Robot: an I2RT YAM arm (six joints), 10 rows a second.
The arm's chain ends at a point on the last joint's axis. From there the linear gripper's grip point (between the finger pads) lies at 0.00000 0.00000 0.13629 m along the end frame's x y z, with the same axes.
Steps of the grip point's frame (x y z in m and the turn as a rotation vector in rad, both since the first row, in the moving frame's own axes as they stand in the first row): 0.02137 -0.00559 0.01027 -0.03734 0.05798 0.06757; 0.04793 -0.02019 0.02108 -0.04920 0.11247 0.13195; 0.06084 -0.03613 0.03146 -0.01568 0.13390 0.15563; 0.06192 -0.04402 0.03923 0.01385 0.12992 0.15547; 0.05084 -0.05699 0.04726 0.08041 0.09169 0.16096; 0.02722 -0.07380 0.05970 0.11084 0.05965 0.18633; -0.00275 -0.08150 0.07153 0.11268 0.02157 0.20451; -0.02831 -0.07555 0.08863 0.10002 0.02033 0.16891; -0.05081 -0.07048 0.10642 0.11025 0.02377 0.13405
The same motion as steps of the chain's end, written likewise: 0.01365 -0.01094 0.01059 -0.03734 0.05798 0.06757; 0.03313 -0.02787 0.02210 -0.04920 0.11247 0.13195; 0.04289 -0.03967 0.03269 -0.01568 0.13390 0.15563; 0.04419 -0.04352 0.04039 0.01385 0.12992 0.15547; 0.03755 -0.04711 0.04827 0.08041 0.09169 0.16096; 0.01776 -0.05957 0.06078 0.11084 0.05965 0.18633; -0.00723 -0.06658 0.07242 0.11268 0.02157 0.20451; -0.03221 -0.06224 0.08934 0.10002 0.02033 0.16891; -0.05504 -0.05575 0.10728 0.11025 0.02377 0.13405
